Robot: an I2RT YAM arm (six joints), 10 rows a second.
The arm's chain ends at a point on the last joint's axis. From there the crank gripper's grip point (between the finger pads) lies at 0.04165 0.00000 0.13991 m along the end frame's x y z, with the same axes.
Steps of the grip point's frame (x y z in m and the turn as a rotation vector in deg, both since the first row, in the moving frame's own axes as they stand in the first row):
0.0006, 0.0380, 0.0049, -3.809, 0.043, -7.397
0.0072, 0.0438, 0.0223, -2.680, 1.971, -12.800
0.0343, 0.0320, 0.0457, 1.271, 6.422, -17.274
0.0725, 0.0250, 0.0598, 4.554, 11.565, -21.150
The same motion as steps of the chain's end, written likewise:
0.0002, 0.0341, 0.0051, -3.809, 0.043, -7.397
0.0028, 0.0471, 0.0237, -2.680, 1.971, -12.800
0.0215, 0.0497, 0.0513, 1.271, 6.422, -17.274
0.0508, 0.0555, 0.0718, 4.554, 11.565, -21.150

